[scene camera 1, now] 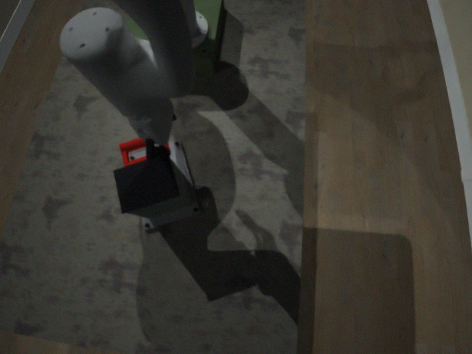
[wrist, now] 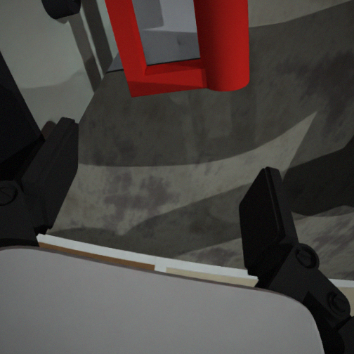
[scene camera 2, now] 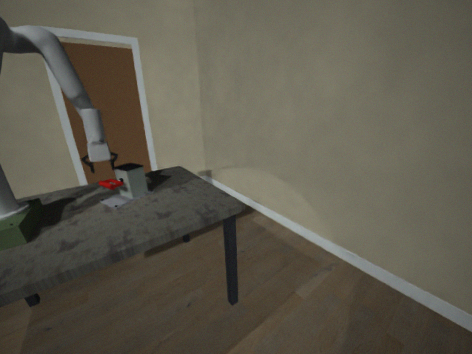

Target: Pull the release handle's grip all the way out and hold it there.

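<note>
The release handle's red grip (scene camera 1: 132, 145) (scene camera 2: 110, 184) (wrist: 225, 45) is a rectangular loop with a thick round outer bar. It sticks out from the side of a pale box with a black top (scene camera 1: 145, 186) (scene camera 2: 133, 182). The box stands on a grey base plate (scene camera 1: 171, 218) (scene camera 2: 115, 202) with bolts at its corners. My gripper (scene camera 2: 102, 170) (wrist: 166, 165) is wide open and empty. It hangs above the grip in the scene camera 2 view. In the wrist view the grip lies beyond the fingertips, at the top. The arm hides part of the grip in the scene camera 1 view.
The box and plate stand on a mottled grey table (scene camera 1: 75, 260) (scene camera 2: 170, 215). The arm's green base block (scene camera 1: 212, 50) (scene camera 2: 17, 227) is at the other end from the box. The box's raised black top is close beside the left finger in the wrist view.
</note>
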